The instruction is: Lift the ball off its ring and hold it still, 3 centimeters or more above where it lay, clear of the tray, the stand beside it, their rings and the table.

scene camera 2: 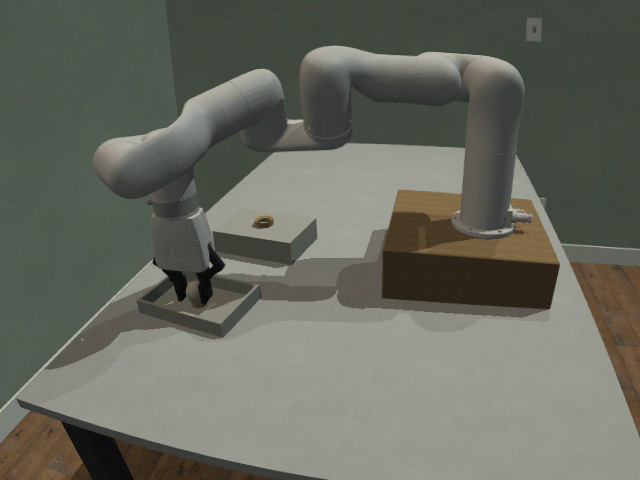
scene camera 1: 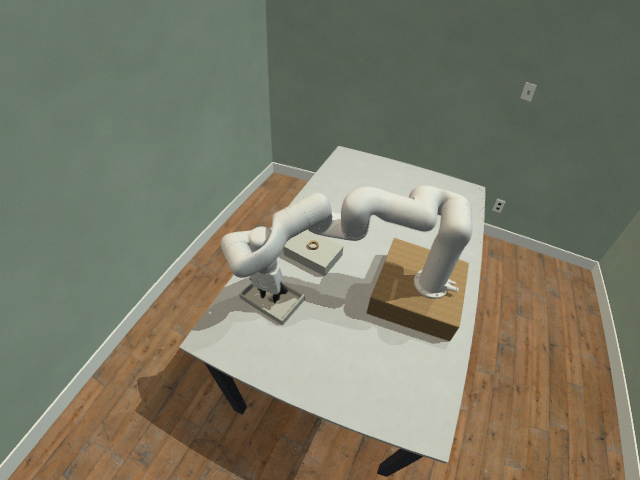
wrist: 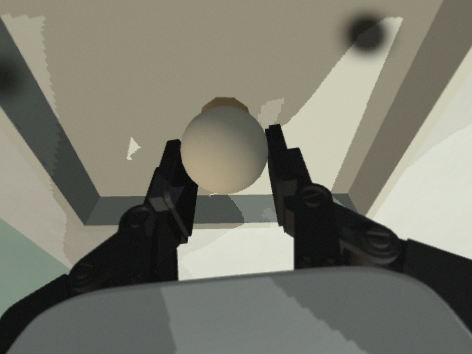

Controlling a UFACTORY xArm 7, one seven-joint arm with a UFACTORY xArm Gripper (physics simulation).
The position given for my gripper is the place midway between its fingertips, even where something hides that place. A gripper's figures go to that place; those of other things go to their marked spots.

My gripper [wrist: 228, 155]: 0.12 m from the lens. A pale ball [wrist: 224, 150]: 0.09 m from the lens. A shallow grey tray [wrist: 97, 97]: 0.14 m from the lens. The marked spots on the shallow grey tray and the pale ball are 0.08 m apart.
